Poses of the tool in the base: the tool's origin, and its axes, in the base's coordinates. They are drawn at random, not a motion.
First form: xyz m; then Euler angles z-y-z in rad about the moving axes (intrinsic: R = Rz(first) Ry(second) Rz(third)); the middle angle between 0 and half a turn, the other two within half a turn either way.
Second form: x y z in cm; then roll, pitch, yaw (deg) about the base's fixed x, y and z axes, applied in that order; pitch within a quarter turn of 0, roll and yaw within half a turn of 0. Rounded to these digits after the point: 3 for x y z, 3 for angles.
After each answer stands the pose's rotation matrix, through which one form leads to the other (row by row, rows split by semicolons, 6 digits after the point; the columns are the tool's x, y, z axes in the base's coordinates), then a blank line. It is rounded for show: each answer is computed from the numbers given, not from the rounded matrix.
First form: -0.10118, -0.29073, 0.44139, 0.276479, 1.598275, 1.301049
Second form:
-10.118, -29.073, 44.139, 91.633, 15.449, 106.276
-0.270143 -0.047267 0.961659; 0.925235 0.263596 0.272867; -0.266387 0.963474 -0.027475

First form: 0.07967, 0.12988, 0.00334, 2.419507, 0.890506, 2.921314
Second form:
7.967, 12.988, 0.334, 15.112, -49.341, -60.967
0.316209 0.748121 -0.583376; -0.569675 0.641454 0.513817; 0.758606 0.169861 0.629019

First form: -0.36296, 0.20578, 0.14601, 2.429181, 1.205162, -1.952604
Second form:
-36.296, 20.578, 14.601, -67.581, -20.363, 41.012
0.707411 -0.007546 -0.706762; 0.615213 0.498860 0.610452; 0.347969 -0.866650 0.357542

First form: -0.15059, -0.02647, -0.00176, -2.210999, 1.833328, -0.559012
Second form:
-15.059, -2.647, -0.176, -116.872, 54.958, 120.787
-0.293895 0.762118 -0.576890; 0.493259 -0.396044 -0.774496; -0.818731 -0.512177 -0.259526

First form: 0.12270, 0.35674, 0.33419, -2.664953, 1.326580, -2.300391
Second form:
12.270, 35.674, 33.419, -71.516, -40.300, 105.109
-0.198798 -0.465974 -0.862176; 0.736304 0.509577 -0.445182; 0.646789 -0.723325 0.241796

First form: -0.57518, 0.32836, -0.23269, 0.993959, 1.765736, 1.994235
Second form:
-57.518, 32.836, -23.269, 102.220, -23.773, 141.960
-0.720755 0.440724 0.535046; 0.563924 -0.076070 0.822316; 0.403115 0.894414 -0.193707

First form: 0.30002, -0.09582, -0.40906, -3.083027, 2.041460, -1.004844
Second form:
30.002, -9.582, -40.906, -121.081, 28.549, 77.285
0.193341 0.413501 -0.889739; 0.856864 -0.512896 -0.052168; -0.477915 -0.752300 -0.453478

